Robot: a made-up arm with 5 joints.
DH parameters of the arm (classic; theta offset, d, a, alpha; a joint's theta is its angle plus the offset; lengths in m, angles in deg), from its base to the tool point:
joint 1: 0 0.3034 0 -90
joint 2: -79.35 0 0.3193 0
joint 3: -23.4 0 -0.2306 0
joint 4: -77.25 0 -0.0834 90
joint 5: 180 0.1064 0 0
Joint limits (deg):
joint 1: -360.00..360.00
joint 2: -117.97..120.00
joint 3: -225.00..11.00
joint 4: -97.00..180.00
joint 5: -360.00..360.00
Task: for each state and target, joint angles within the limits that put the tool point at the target. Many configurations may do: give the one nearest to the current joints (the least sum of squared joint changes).
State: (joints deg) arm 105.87 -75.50 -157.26 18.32 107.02
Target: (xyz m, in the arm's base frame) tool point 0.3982 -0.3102 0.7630
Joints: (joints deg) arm 142.08 -63.30 -145.89 21.54 107.02
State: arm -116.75 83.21 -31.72 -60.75 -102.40
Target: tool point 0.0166 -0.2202 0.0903
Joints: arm -85.69 72.33 -8.66 -63.42 -102.40
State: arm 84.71 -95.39 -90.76 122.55 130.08
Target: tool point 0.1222 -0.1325 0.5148
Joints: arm 132.68 -96.83 -68.11 130.37 130.08
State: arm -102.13 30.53 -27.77 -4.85 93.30
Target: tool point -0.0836 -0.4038 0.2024
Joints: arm -101.70 38.80 -42.96 -7.16 93.30
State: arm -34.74 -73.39 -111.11 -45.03 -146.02
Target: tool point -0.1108 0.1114 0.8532
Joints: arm -45.15 -49.19 -85.17 -45.63 -146.02
